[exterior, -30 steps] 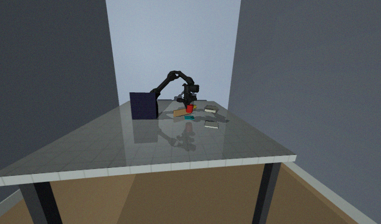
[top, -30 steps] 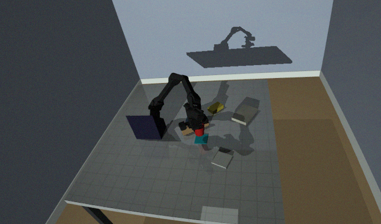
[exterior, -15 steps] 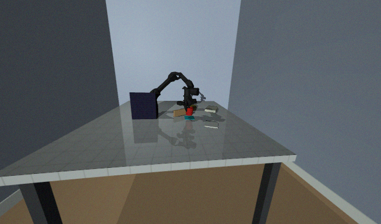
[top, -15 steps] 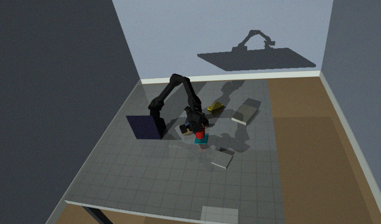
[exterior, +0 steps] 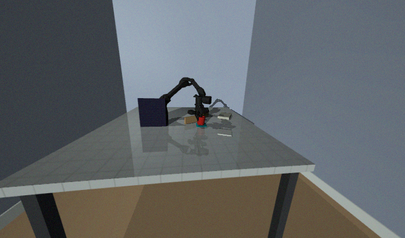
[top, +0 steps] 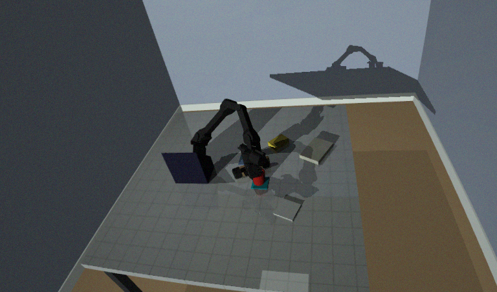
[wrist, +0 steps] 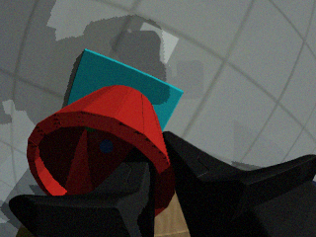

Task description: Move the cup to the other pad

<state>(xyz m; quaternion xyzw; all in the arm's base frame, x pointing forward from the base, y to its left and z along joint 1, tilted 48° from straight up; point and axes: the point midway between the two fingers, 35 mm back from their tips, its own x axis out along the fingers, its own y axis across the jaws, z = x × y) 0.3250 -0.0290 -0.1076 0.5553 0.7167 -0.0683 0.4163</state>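
My gripper tip is now 3 cm short of the red cup and 1 cm to the right of it. Round my gripper tip: blue marble: 3 cm ahead, 4 cm to the left, 2 cm below; green marble: 4 cm ahead, 2 cm to the left, 2 cm below; teal pad: 3 cm ahead, 2 cm to the left, 5 cm below.
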